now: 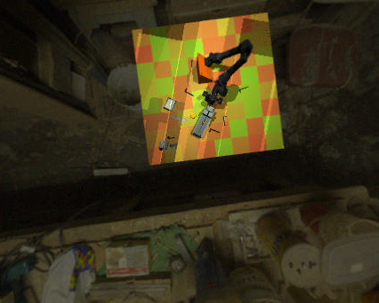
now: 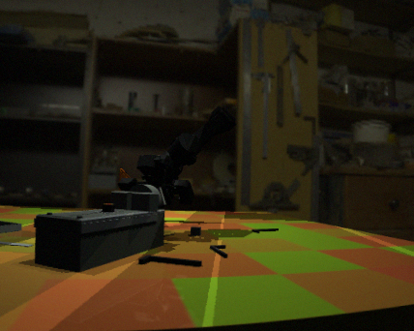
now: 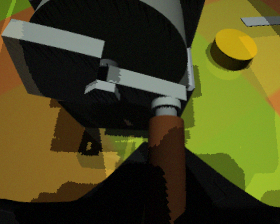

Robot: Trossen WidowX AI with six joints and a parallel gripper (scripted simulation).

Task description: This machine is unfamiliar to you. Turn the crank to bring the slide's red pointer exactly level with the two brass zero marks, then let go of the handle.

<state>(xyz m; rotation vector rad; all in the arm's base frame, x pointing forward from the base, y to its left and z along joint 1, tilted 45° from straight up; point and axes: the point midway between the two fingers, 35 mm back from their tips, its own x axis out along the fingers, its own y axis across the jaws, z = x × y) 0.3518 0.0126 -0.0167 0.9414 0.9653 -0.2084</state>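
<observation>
The brown crank handle lies 1 cm behind my gripper tip, 1 cm to the left of it and 3 cm above it. The rest, counted from my gripper tip: yellow disc 6 cm ahead, 15 cm to the right, 4 cm below; red pointer 15 cm ahead, 7 cm to the right, 3 cm above; small cube 8 cm behind, 14 cm to the left, 4 cm below.
</observation>
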